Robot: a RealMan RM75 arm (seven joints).
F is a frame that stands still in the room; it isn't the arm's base.
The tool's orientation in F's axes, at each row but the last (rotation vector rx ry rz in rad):
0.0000 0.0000 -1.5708
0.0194 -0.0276 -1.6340
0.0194 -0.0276 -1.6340
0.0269 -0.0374 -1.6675
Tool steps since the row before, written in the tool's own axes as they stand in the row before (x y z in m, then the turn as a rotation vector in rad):
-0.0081 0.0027 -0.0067 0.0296 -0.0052 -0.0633
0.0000 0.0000 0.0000 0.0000 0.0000 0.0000
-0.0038 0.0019 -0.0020 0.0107 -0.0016 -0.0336
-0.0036 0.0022 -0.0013 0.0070 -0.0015 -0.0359
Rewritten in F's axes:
0.0027 0.0081 -0.0067 -0.0052 -0.0296 -0.0633
0.0000 0.0000 0.0000 0.0000 0.0000 0.0000
0.0022 0.0037 -0.0020 -0.0013 -0.0108 -0.0336
0.0026 0.0034 -0.0012 -0.0007 -0.0071 -0.0359

